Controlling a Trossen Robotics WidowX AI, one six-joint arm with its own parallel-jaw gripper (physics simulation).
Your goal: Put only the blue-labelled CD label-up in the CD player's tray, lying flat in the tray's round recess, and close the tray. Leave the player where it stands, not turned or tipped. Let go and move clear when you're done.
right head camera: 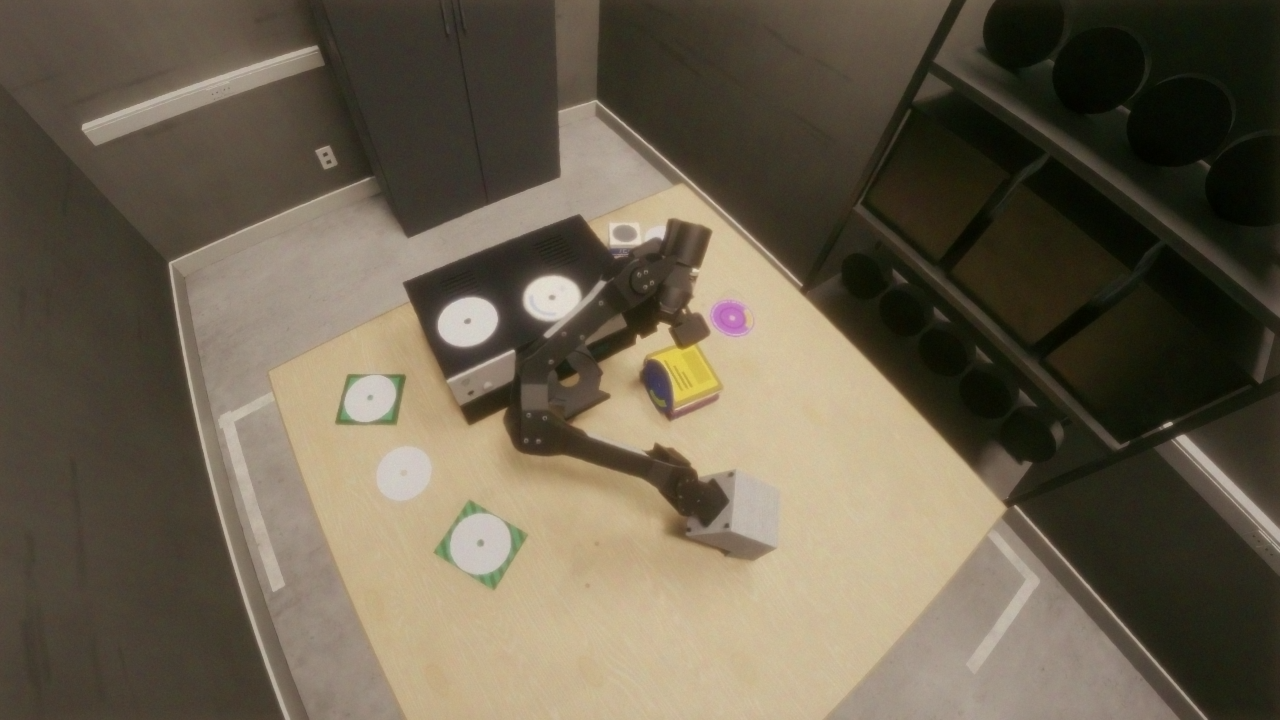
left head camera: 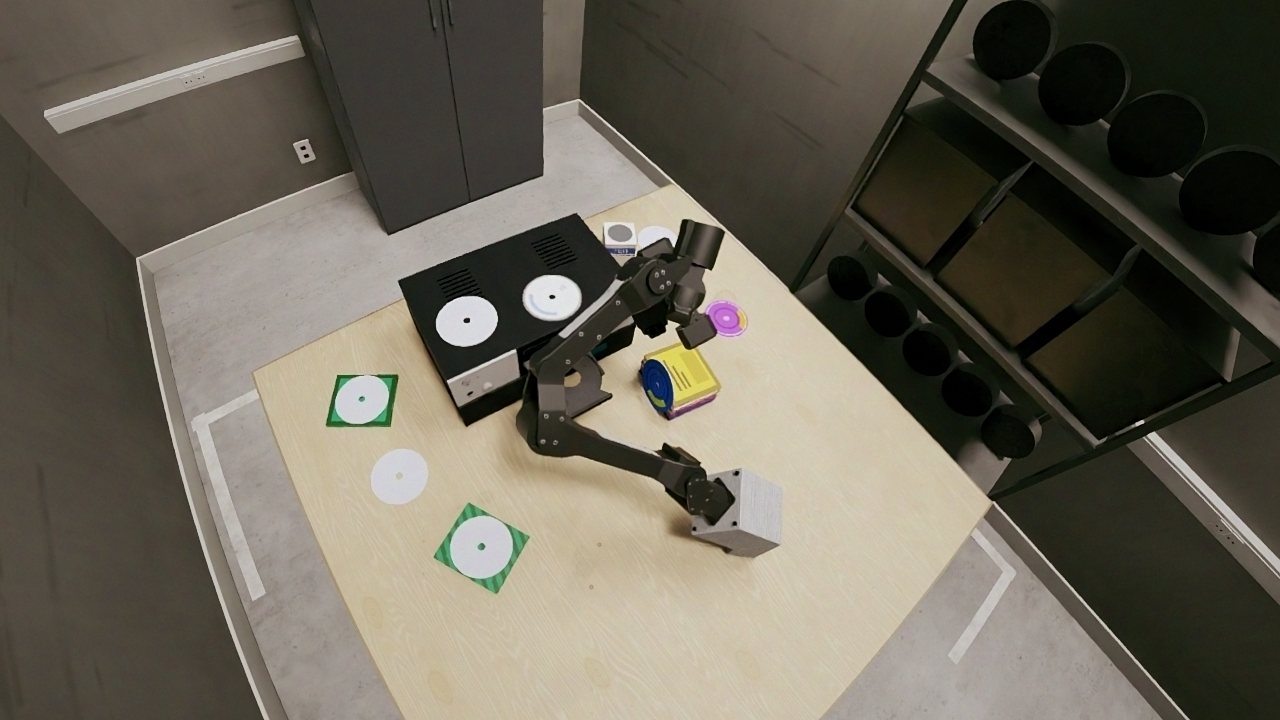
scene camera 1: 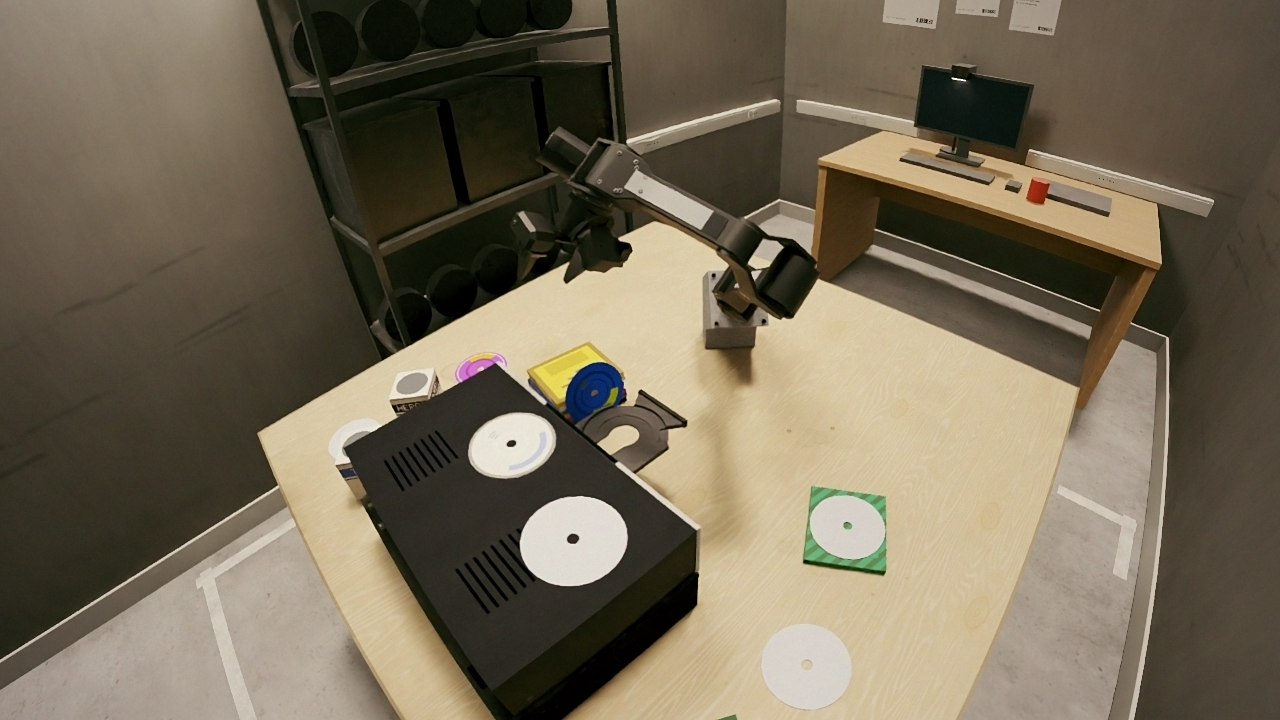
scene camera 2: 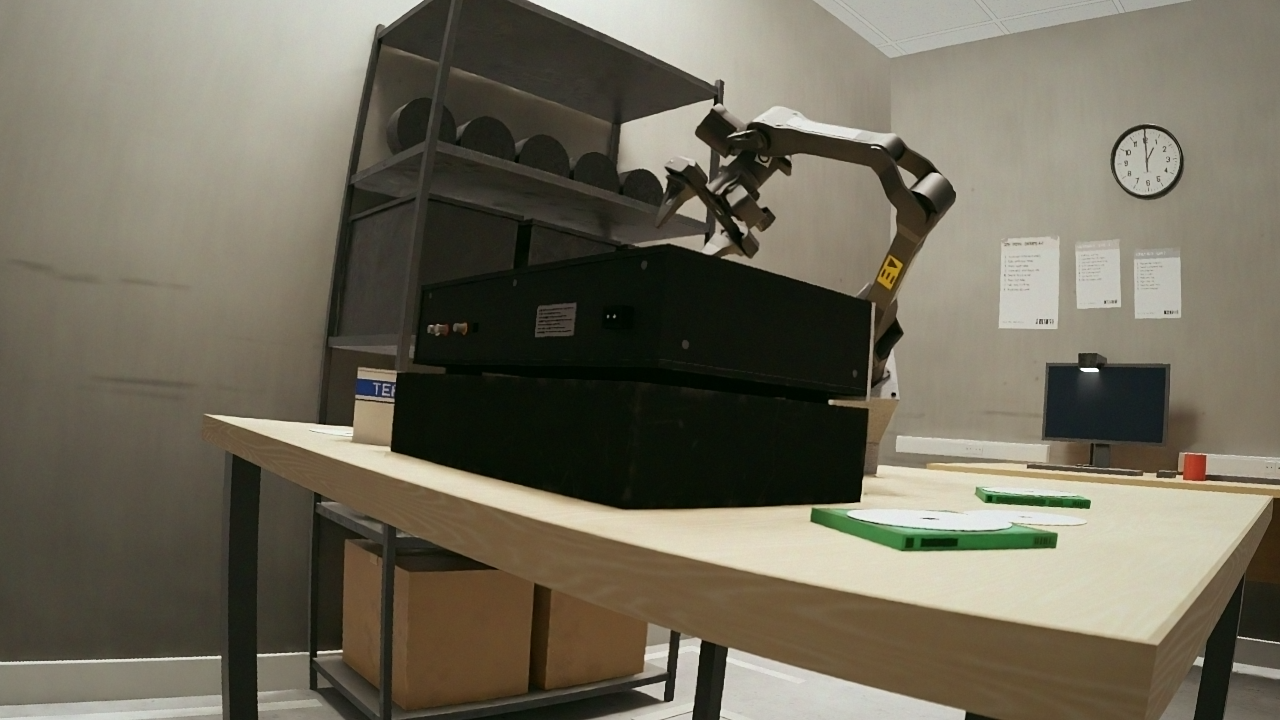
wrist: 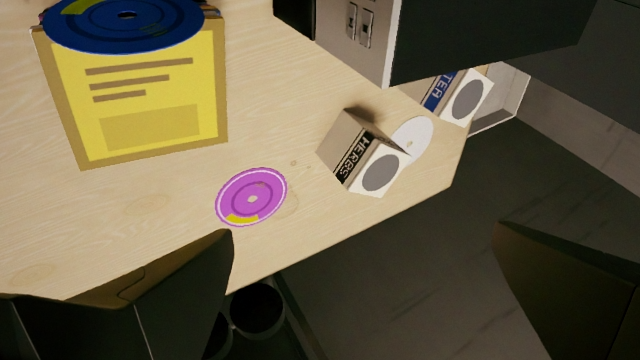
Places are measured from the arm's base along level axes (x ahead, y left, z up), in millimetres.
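Where they show: gripper, fingertip midpoint: (scene camera 1: 542, 280) (wrist: 364, 238); arm's base, origin of the base link: (right head camera: 710, 502) (left head camera: 716, 501) (scene camera 1: 738, 298).
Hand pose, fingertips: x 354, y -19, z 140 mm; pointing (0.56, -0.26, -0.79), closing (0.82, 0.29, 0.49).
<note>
Things, the pixels of their top centre, and the offset from my fingertips.
- blue-labelled CD, middle of its top: (wrist: 132, 36) (scene camera 1: 590, 368) (right head camera: 661, 372) (left head camera: 662, 372) dz -193, dx -54, dy +3 mm
- yellow case, middle of its top: (wrist: 146, 97) (scene camera 1: 573, 370) (right head camera: 684, 370) (left head camera: 683, 370) dz -238, dx -41, dy -61 mm
- magenta CD, middle of its top: (wrist: 252, 199) (scene camera 1: 480, 368) (right head camera: 732, 317) (left head camera: 726, 318) dz -309, dx +115, dy -265 mm
- loose white disc, middle of its top: (scene camera 2: 1024, 517) (scene camera 1: 806, 665) (left head camera: 399, 476) (right head camera: 403, 472) dz -309, dx -95, dy +579 mm
The blue-labelled CD (left head camera: 657, 386) (right head camera: 656, 386) (scene camera 1: 583, 398) (wrist: 100, 40) rests tilted at one edge of a stack of cases topped by a yellow case (left head camera: 687, 371) (scene camera 1: 559, 365) (wrist: 150, 115). The black CD player (left head camera: 501, 286) (scene camera 1: 429, 519) (scene camera 2: 760, 313) stands on a black block (scene camera 2: 733, 443). Its tray (scene camera 1: 657, 438) is out, and its round recess looks bare in scene camera 1; the arm partly covers it in the head views. My gripper (scene camera 1: 546, 275) (scene camera 2: 684, 237) (wrist: 364, 238) is open and empty, high above the table, away from the blue CD.
Two pale discs (left head camera: 466, 333) (left head camera: 551, 311) lie on the player. A magenta CD (left head camera: 725, 317) (wrist: 237, 200) and small boxes (wrist: 367, 160) (wrist: 452, 95) are on the table. Two green cases with white discs (left head camera: 361, 398) (left head camera: 481, 546) and a loose white disc (left head camera: 400, 488) lie on the opposite side.
</note>
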